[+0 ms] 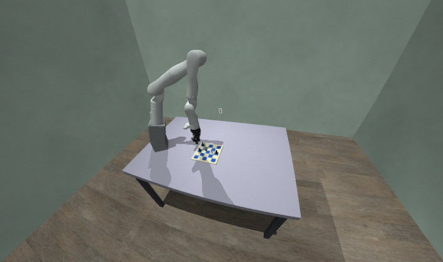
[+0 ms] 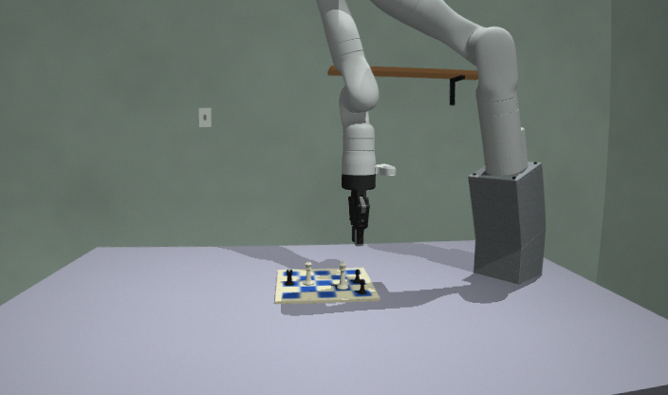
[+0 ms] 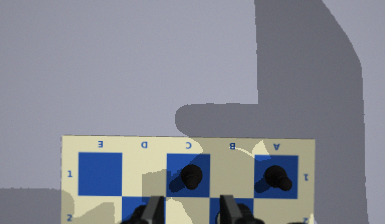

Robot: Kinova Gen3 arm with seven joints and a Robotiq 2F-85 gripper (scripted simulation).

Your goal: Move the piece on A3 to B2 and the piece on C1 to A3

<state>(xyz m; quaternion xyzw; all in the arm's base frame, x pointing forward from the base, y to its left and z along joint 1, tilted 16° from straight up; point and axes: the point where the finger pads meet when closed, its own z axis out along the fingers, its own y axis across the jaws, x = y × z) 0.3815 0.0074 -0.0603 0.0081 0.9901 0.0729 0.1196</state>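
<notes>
The white king is 4 cm ahead of my hand, 3 cm to the left of it and 8 cm below it. From my hand the other things lie so: black rook (16 cm ahead, 9 cm below); then cream chessboard (8 cm ahead, 1 cm to the right, 11 cm below).
</notes>
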